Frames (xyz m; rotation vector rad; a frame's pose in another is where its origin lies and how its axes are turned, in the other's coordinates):
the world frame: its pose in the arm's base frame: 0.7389 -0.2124 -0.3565 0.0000 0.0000 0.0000
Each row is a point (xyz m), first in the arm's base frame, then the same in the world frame.
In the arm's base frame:
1: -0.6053 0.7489 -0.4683
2: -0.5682 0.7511 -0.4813
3: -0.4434 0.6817 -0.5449
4: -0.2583 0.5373 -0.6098
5: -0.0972 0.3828 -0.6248
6: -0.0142 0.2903 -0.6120
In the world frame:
1: -1.3442 0.9613 -0.1118
2: -1.3071 0.9635 -0.1248
3: -1.1823 0.8941 -0.1884
4: -0.9972 0.7497 -0.2533
5: -0.8361 0.5952 -0.2683
6: -0.7531 0.5027 -0.2555

